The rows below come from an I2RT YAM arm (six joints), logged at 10 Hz.
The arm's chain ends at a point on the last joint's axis. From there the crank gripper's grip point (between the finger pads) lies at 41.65 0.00 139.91 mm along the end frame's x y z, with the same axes.
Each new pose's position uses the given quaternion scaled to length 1; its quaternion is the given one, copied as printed.
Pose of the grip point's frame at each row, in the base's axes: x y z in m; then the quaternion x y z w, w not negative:
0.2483, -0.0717, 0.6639, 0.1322, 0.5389, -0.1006, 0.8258
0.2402, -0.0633, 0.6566, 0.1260, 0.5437, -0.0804, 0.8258
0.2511, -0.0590, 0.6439, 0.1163, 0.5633, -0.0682, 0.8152
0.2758, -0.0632, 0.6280, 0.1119, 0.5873, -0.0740, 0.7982
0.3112, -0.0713, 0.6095, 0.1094, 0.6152, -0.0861, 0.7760
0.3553, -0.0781, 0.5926, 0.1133, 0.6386, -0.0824, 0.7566
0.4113, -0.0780, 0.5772, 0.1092, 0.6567, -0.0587, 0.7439
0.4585, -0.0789, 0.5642, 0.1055, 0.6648, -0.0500, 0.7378
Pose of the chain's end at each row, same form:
0.1109, -0.0250, 0.6483, 0.1322, 0.5389, -0.1006, 0.8258
0.1009, -0.0221, 0.6421, 0.1260, 0.5437, -0.0804, 0.8258
0.1100, -0.0225, 0.6355, 0.1163, 0.5633, -0.0682, 0.8152
0.1345, -0.0266, 0.6278, 0.1119, 0.5873, -0.0740, 0.7982
0.1707, -0.0328, 0.6194, 0.1094, 0.6152, -0.0861, 0.7760
0.2156, -0.0402, 0.6114, 0.1133, 0.6386, -0.0824, 0.7566
0.2710, -0.0468, 0.6025, 0.1092, 0.6567, -0.0587, 0.7439
0.3181, -0.0506, 0.5924, 0.1055, 0.6648, -0.0500, 0.7378

